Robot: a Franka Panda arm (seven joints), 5 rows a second.
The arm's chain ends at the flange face. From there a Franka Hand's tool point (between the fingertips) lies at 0.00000 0.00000 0.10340 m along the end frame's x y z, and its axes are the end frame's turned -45 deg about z.
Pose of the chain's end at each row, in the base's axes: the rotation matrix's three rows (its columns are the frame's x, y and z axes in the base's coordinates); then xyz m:
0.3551, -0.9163, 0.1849; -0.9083, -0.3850, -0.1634; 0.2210, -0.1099, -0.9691; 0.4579, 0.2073, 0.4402
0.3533, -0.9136, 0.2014; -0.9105, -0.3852, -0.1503; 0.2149, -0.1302, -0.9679; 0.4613, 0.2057, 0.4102
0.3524, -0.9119, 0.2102; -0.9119, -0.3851, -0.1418; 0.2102, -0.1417, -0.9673; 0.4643, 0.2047, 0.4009
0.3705, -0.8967, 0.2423; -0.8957, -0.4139, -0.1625; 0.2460, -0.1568, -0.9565; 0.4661, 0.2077, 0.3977
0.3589, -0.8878, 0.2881; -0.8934, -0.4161, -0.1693; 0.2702, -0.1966, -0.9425; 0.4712, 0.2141, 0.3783
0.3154, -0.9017, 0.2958; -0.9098, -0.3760, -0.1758; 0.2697, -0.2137, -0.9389; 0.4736, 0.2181, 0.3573
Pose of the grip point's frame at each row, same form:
0.8990, -0.3968, 0.1849; -0.3700, -0.9145, -0.1634; 0.2340, 0.0786, -0.9691; 0.4770, 0.1904, 0.3400
0.8958, -0.3962, 0.2014; -0.3714, -0.9162, -0.1503; 0.2440, 0.0599, -0.9679; 0.4821, 0.1902, 0.3101
0.8940, -0.3956, 0.2102; -0.3725, -0.9171, -0.1418; 0.2488, 0.0484, -0.9673; 0.4860, 0.1900, 0.3009
0.8960, -0.3721, 0.2423; -0.3407, -0.9260, -0.1625; 0.2848, 0.0631, -0.9565; 0.4912, 0.1909, 0.2988
0.8816, -0.3740, 0.2881; -0.3375, -0.9260, -0.1693; 0.3301, 0.0520, -0.9425; 0.5010, 0.1966, 0.2808
0.8606, -0.4146, 0.2958; -0.3775, -0.9092, -0.1758; 0.3418, 0.0396, -0.9389; 0.5042, 0.1999, 0.2602

